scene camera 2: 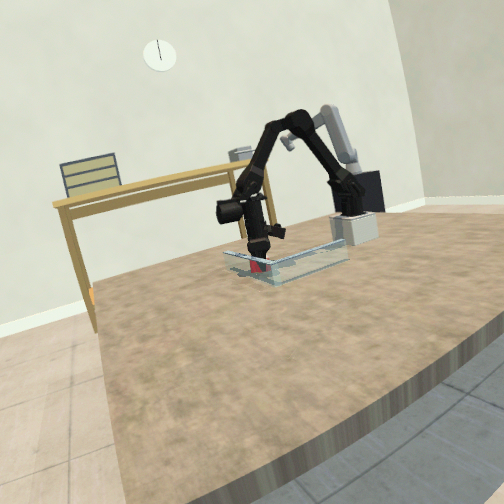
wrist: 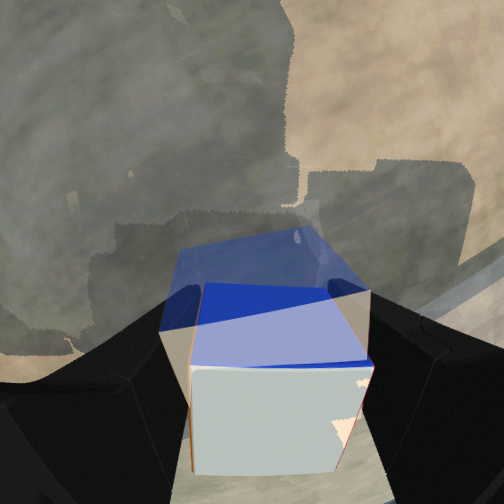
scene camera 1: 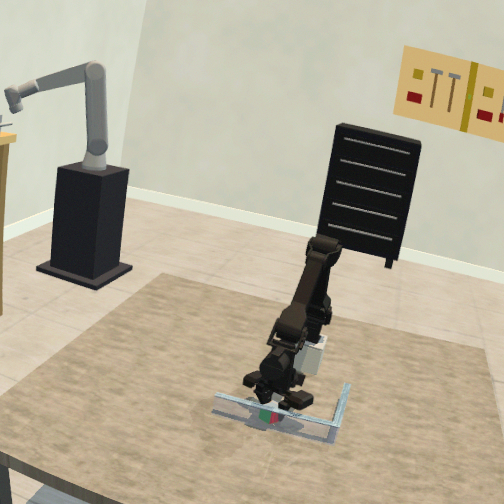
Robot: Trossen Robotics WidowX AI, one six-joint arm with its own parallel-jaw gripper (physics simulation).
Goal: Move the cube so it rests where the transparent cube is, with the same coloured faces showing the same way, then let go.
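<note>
In the wrist view the cube (wrist: 272, 400) shows a blue top face and a pale grey near face, with red-orange edges at its sides. It sits between my black gripper fingers (wrist: 270, 420), which are shut on it. The transparent cube (wrist: 265, 290) overlaps it, turned a little and shifted slightly farther away. In scene camera 1 my gripper (scene camera 1: 270, 395) is low over the table inside the L-shaped frame (scene camera 1: 300, 415), with a bit of red and green of the cube (scene camera 1: 266, 415) below it. In scene camera 2 the gripper (scene camera 2: 262, 252) holds the cube (scene camera 2: 260, 265) at the table.
A pale L-shaped frame (scene camera 2: 295, 262) lies on the table around the cube. A second grey arm on a black pedestal (scene camera 1: 85, 215), a black shelf unit (scene camera 1: 368, 192) and a wooden table (scene camera 2: 150, 200) stand off the table.
</note>
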